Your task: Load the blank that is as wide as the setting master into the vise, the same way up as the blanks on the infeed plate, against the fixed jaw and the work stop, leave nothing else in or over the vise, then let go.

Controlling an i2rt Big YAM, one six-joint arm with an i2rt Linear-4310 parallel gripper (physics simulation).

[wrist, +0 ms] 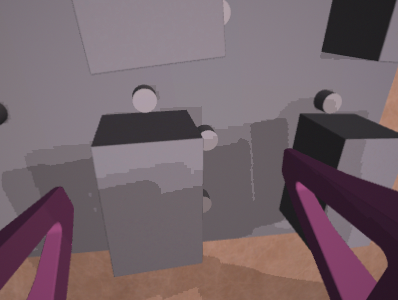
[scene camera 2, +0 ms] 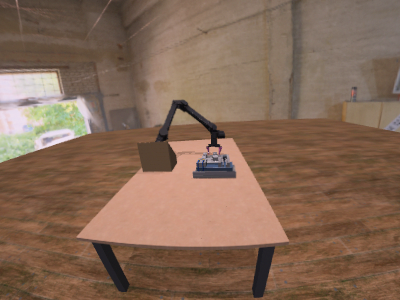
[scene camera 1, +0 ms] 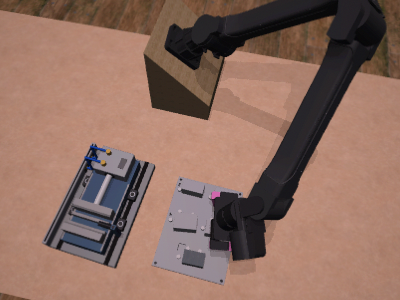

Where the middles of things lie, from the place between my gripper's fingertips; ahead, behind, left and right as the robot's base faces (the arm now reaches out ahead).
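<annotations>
Grey infeed plate (scene camera 1: 216, 262): 10 mm ahead of my hand, 20 mm below, 40 mm to the right.
</annotations>
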